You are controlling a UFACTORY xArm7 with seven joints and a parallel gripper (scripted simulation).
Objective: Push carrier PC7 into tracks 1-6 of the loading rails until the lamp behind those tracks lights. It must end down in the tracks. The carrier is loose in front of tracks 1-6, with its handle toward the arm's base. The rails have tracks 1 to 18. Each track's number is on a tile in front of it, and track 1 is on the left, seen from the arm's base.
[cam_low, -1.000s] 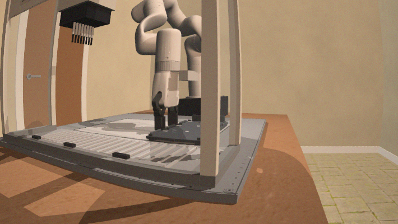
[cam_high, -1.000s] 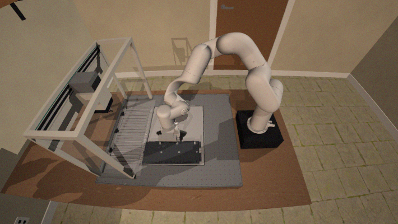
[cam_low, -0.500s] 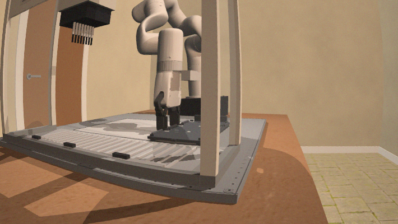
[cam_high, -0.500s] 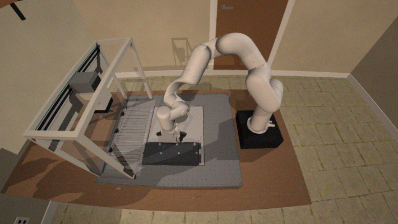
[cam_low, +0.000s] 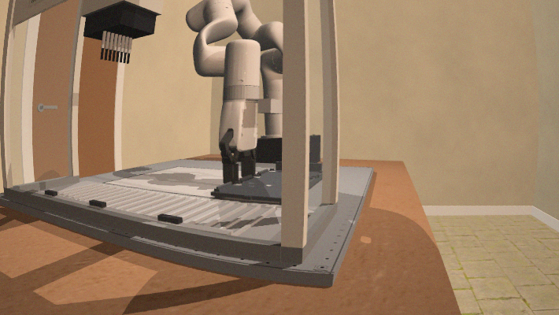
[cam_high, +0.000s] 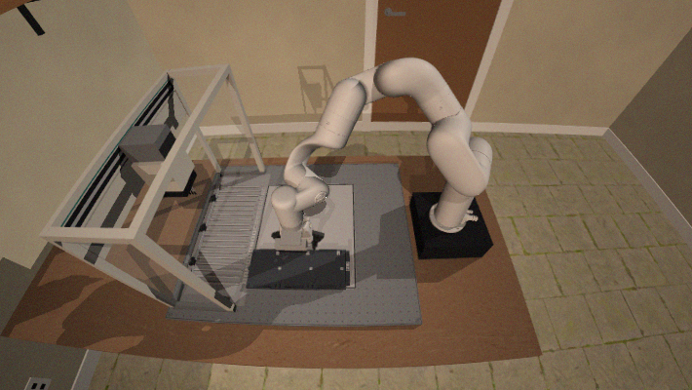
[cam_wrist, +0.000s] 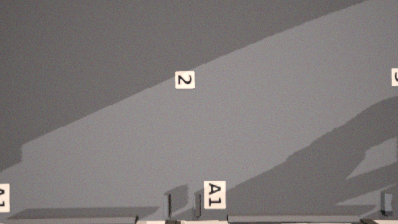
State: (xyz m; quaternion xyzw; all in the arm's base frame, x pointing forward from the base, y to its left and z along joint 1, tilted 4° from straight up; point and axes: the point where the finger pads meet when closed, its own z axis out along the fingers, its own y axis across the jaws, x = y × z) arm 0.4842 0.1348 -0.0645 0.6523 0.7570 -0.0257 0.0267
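Right now my hand is 80 mm to the right of the carrier PC7 and 10 mm past it.
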